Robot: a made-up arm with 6 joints. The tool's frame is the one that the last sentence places.
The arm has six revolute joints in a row. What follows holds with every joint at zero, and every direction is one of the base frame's.
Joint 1 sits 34.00 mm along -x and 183.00 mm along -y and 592.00 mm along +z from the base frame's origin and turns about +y.
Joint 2 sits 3.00 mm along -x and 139.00 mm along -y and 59.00 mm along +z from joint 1 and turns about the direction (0.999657, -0.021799, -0.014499).
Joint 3 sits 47.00 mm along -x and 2.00 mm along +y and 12.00 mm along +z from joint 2 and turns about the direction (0.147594, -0.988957, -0.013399).
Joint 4 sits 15.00 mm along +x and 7.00 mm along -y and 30.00 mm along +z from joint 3 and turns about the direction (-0.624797, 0.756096, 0.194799).
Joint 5 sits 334.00 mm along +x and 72.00 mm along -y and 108.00 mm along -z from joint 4 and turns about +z.
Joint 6 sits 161.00 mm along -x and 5.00 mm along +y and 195.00 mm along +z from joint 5 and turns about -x.
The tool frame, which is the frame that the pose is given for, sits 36.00 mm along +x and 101.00 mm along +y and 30.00 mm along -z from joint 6; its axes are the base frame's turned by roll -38.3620, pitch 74.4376 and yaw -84.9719 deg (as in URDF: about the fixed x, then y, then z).
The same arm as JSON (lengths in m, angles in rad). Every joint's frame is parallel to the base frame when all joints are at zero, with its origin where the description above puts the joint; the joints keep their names.
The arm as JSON. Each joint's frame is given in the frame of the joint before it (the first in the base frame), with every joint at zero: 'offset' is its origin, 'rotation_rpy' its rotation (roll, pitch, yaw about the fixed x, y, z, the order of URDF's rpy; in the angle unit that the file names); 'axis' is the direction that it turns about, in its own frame. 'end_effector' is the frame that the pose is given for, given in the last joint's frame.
{
  "length_unit": "m",
  "angle_unit": "rad",
  "chain": [
    {
      "id": "joint 1",
      "offset": [
        -0.034,
        -0.183,
        0.592
      ],
      "rotation_rpy": [
        0.0,
        0.0,
        0.0
      ],
      "axis": [
        0.0,
        1.0,
        0.0
      ]
    },
    {
      "id": "joint 2",
      "offset": [
        -0.003,
        -0.139,
        0.059
      ],
      "rotation_rpy": [
        0.0,
        0.0,
        0.0
      ],
      "axis": [
        0.999657,
        -0.021799,
        -0.014499
      ]
    },
    {
      "id": "joint 3",
      "offset": [
        -0.047,
        0.002,
        0.012
      ],
      "rotation_rpy": [
        0.0,
        0.0,
        0.0
      ],
      "axis": [
        0.147594,
        -0.988957,
        -0.013399
      ]
    },
    {
      "id": "joint 4",
      "offset": [
        0.015,
        -0.007,
        0.03
      ],
      "rotation_rpy": [
        0.0,
        0.0,
        0.0
      ],
      "axis": [
        -0.624797,
        0.756096,
        0.194799
      ]
    },
    {
      "id": "joint 5",
      "offset": [
        0.334,
        -0.072,
        -0.108
      ],
      "rotation_rpy": [
        0.0,
        0.0,
        0.0
      ],
      "axis": [
        0.0,
        0.0,
        1.0
      ]
    },
    {
      "id": "joint 6",
      "offset": [
        -0.161,
        0.005,
        0.195
      ],
      "rotation_rpy": [
        0.0,
        0.0,
        0.0
      ],
      "axis": [
        -1.0,
        0.0,
        0.0
      ]
    }
  ],
  "end_effector": {
    "offset": [
      0.036,
      0.101,
      -0.03
    ],
    "rotation_rpy": [
      -0.6695,
      1.2992,
      -1.483
    ]
  }
}

